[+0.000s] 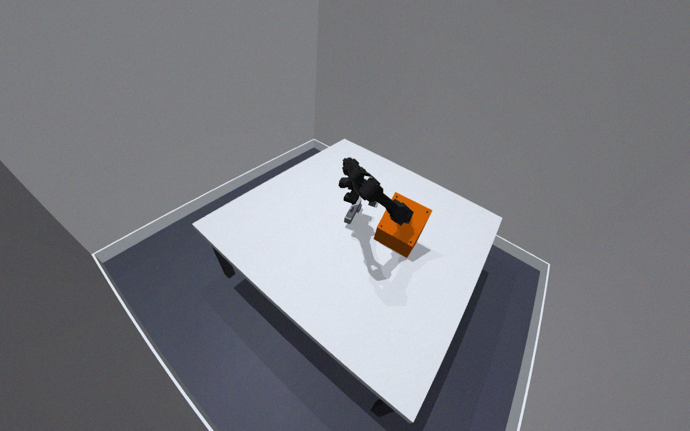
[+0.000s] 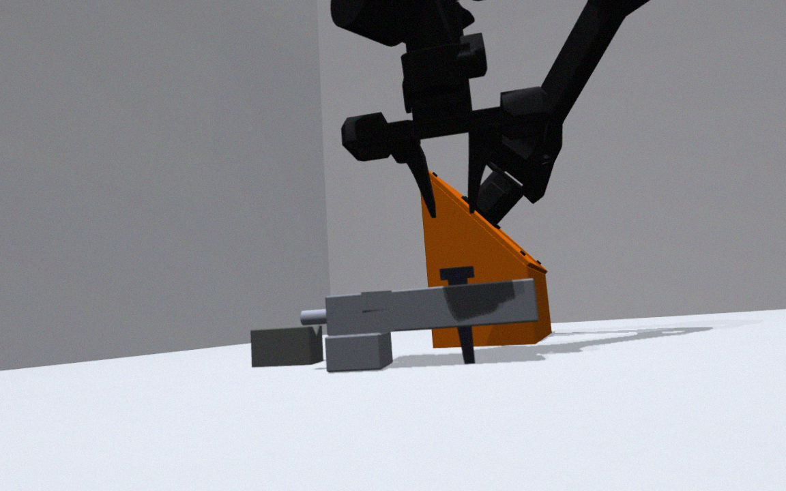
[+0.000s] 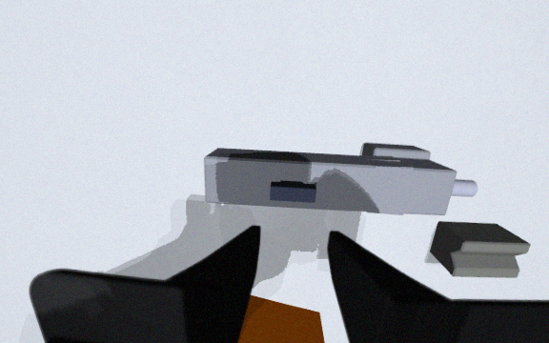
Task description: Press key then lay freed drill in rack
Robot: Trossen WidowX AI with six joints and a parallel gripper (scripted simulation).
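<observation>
The drill lies 2 cm ahead of my gripper tip, 8 cm to the right of it and 8 cm below it. Round my gripper tip: grey housing: 1 cm ahead, 3 cm to the right, 9 cm below; then dark t-shaped key: 8 cm below; then dark v-notched rack: 4 cm behind, 21 cm to the right, 11 cm below.
</observation>
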